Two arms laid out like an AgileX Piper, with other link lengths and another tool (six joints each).
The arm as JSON. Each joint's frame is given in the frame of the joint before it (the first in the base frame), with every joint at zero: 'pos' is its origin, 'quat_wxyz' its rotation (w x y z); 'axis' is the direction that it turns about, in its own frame. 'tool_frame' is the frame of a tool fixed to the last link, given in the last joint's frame.
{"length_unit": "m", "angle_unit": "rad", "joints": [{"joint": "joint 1", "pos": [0.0, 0.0, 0.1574], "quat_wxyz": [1.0, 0.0, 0.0, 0.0], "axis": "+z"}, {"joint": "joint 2", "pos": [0.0, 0.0, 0.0], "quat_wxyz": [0.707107, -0.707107, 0.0, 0.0], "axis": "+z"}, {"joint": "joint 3", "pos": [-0.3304, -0.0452, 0.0], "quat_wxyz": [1.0, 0.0, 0.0, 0.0], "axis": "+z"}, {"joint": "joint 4", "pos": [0.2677, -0.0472, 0.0], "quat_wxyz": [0.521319, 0.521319, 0.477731, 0.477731], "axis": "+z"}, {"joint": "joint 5", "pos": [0.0, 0.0, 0.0], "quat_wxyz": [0.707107, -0.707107, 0.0, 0.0], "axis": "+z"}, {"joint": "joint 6", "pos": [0.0, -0.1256, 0.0], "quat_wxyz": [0.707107, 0.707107, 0.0, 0.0], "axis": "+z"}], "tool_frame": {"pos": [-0.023, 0.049, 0.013], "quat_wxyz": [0.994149, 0.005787, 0.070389, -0.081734]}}
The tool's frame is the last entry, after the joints.
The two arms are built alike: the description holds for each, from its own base.
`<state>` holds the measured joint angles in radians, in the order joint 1, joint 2, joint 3, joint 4, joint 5, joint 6, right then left.
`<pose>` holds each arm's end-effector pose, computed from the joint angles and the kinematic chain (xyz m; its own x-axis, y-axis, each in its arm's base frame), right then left.
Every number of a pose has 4 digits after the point.
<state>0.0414 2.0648 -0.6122 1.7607 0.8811 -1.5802 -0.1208 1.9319 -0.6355 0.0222 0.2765 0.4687</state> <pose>0.3266 0.1451 0.1273 -0.9670 -0.0695 -0.2450 -0.2317 0.6390 0.7334 0.3335 -0.0070 0.0714 -0.9016 0.4280 0.0625 0.4304 0.9020 0.0330</pose>
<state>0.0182 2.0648 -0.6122 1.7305 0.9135 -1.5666 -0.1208 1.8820 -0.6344 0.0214 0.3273 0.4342</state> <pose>0.3259 0.1401 0.1308 -0.9681 -0.0674 -0.2414 -0.2306 0.6167 0.7526 0.3293 -0.0048 0.0849 -0.9161 0.3958 0.0636 0.3982 0.9168 0.0304</pose>
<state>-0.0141 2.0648 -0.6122 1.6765 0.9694 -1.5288 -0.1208 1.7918 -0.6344 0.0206 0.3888 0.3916</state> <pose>0.3237 0.1335 0.1367 -0.9727 -0.0660 -0.2225 -0.2194 0.5744 0.7886 0.3252 -0.0024 0.1108 -0.9340 0.3557 0.0347 0.3568 0.9335 0.0348</pose>
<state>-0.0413 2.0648 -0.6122 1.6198 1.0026 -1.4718 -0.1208 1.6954 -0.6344 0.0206 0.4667 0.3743</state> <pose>0.3216 0.1271 0.1390 -0.9812 -0.0644 -0.1817 -0.1869 0.5477 0.8155 0.3176 -0.0005 0.1371 -0.9407 0.3389 0.0164 0.3393 0.9399 0.0384</pose>
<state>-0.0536 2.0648 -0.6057 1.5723 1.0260 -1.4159 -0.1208 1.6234 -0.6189 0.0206 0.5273 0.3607</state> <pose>0.3169 0.1249 0.1393 -0.9888 -0.0708 -0.1317 -0.1492 0.5270 0.8367 0.3050 0.0017 0.1522 -0.9453 0.3255 0.0201 0.3260 0.9446 0.0369</pose>
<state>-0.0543 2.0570 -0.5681 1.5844 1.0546 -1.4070 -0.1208 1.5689 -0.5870 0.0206 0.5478 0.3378</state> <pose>0.3077 0.1256 0.1417 -0.9936 -0.0553 -0.0986 -0.1130 0.5004 0.8584 0.2912 0.0044 0.1594 -0.9526 0.3037 0.0173 0.3042 0.9520 0.0348</pose>
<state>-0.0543 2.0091 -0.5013 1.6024 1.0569 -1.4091 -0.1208 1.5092 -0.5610 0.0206 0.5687 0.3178</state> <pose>0.2914 0.1260 0.1495 -0.9959 -0.0385 -0.0822 -0.0904 0.4970 0.8630 0.2790 0.0067 0.1685 -0.9586 0.2846 0.0041 0.2846 0.9580 0.0348</pose>
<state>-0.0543 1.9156 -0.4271 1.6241 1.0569 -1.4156 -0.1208 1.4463 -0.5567 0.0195 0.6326 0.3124</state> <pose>0.2727 0.1263 0.1679 -0.9940 -0.0202 -0.1072 -0.1029 0.4976 0.8612 0.2680 0.0083 0.1808 -0.9606 0.2778 0.0091 0.2780 0.9600 0.0334</pose>
